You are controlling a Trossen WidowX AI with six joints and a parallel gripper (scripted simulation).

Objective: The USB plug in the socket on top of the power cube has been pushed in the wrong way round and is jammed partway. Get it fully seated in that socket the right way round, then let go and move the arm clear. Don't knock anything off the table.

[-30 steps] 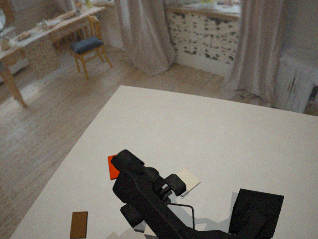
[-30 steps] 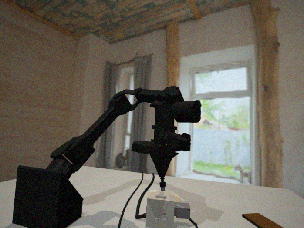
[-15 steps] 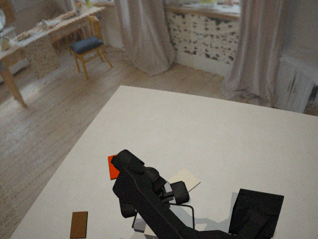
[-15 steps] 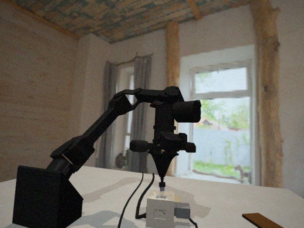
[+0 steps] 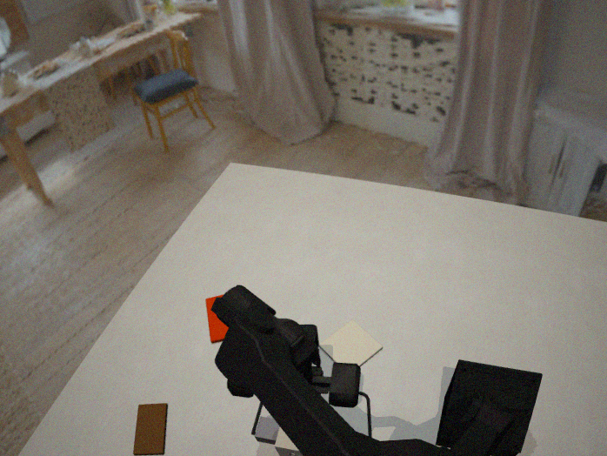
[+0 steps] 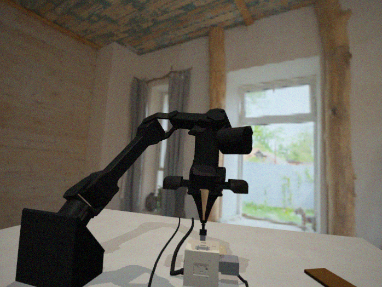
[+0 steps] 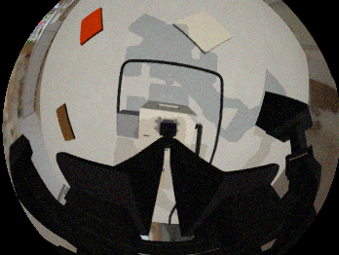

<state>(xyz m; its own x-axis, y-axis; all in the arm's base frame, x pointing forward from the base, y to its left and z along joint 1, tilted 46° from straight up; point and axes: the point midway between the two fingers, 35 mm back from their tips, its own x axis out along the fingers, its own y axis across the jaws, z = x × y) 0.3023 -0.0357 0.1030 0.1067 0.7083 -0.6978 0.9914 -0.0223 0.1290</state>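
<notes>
Right now my gripper tip is 1 cm above the black USB plug. The rest, counted from my gripper tip: brown card 31 cm ahead, 7 cm to the left, 13 cm below; orange card 25 cm ahead, 22 cm to the right, 13 cm below.
</notes>
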